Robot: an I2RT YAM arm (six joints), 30 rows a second.
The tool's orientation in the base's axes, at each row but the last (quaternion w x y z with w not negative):
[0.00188, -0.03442, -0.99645, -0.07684]
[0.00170, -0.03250, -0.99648, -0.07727]
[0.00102, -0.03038, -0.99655, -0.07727]
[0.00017, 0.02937, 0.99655, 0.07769]
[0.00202, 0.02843, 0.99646, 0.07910]
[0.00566, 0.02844, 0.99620, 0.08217]
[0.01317, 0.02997, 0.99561, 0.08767]
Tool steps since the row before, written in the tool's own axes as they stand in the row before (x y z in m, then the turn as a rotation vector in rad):
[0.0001, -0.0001, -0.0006, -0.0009, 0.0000, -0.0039]
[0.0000, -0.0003, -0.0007, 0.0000, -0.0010, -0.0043]
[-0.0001, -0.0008, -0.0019, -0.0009, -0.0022, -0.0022]
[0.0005, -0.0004, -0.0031, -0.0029, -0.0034, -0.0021]
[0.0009, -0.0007, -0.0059, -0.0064, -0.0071, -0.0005]
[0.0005, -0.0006, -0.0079, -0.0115, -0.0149, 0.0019]
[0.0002, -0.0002, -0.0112, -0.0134, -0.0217, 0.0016]
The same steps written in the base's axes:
[-0.0001, -0.0002, 0.0006, 0.0009, -0.0007, 0.0038]
[0.0000, -0.0004, 0.0006, -0.0001, -0.0016, 0.0041]
[0.0000, -0.0011, 0.0018, 0.0008, -0.0026, 0.0018]
[-0.0005, -0.0008, 0.0030, 0.0027, -0.0038, 0.0015]
[-0.0010, -0.0016, 0.0057, 0.0060, -0.0074, -0.0006]
[-0.0007, -0.0019, 0.0077, 0.0107, -0.0150, -0.0042]
[-0.0006, -0.0021, 0.0110, 0.0122, -0.0219, -0.0051]

